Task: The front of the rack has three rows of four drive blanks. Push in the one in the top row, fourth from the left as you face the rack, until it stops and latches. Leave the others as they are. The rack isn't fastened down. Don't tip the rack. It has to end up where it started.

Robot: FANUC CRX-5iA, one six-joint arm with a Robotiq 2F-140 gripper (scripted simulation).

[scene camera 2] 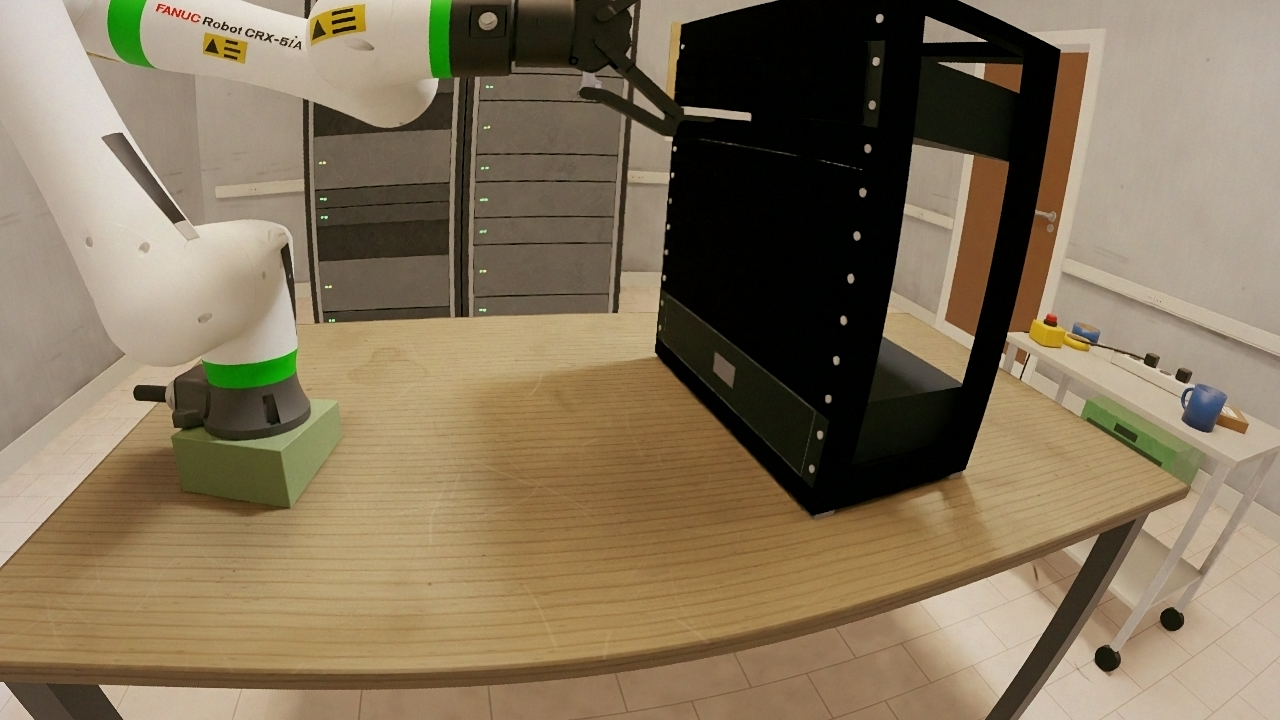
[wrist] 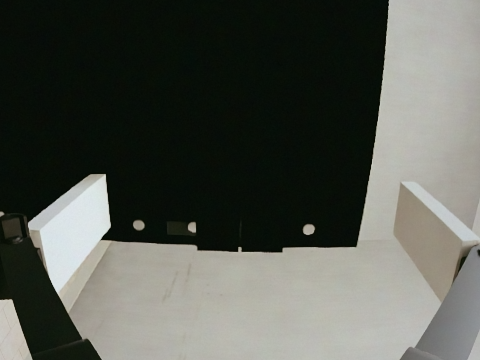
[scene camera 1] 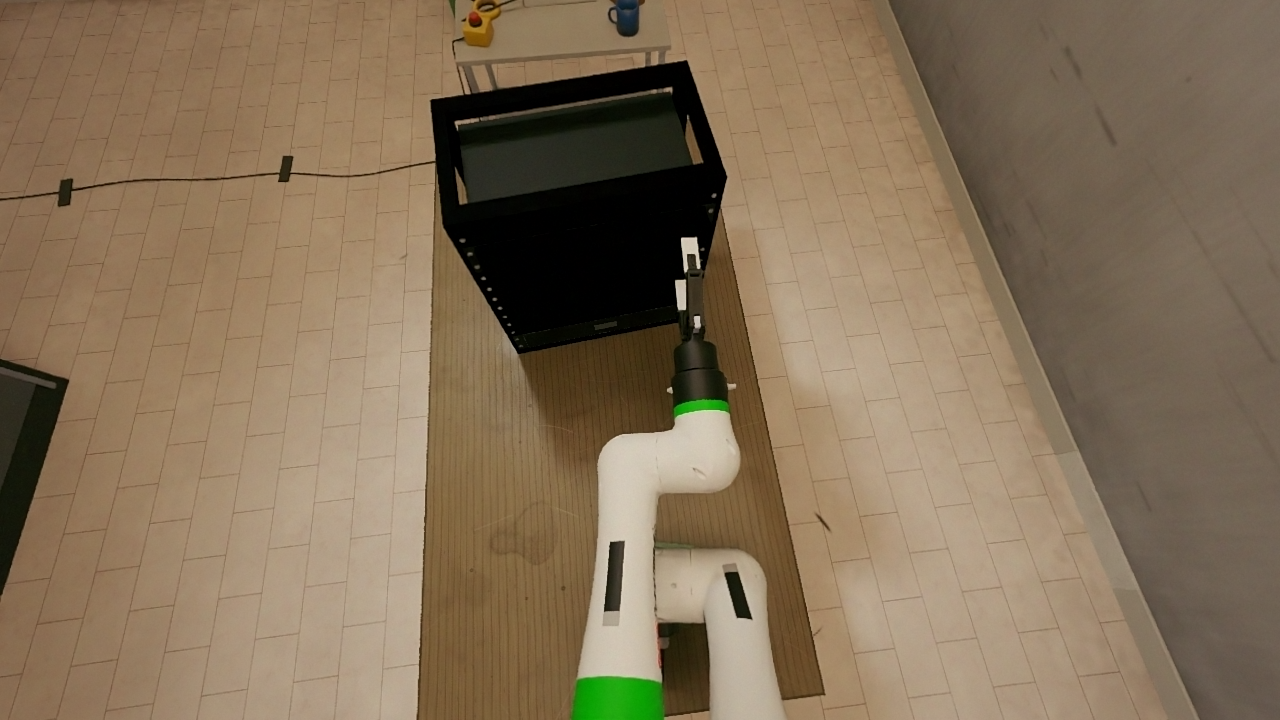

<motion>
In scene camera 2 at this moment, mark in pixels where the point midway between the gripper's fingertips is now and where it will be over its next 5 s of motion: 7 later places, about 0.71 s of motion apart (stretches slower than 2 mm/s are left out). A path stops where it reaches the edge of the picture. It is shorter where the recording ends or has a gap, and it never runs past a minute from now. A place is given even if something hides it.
My gripper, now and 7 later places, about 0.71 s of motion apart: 750, 46; 750, 49; 769, 49; 768, 41; 796, 47; 805, 50; 813, 51; 818, 52
</motion>
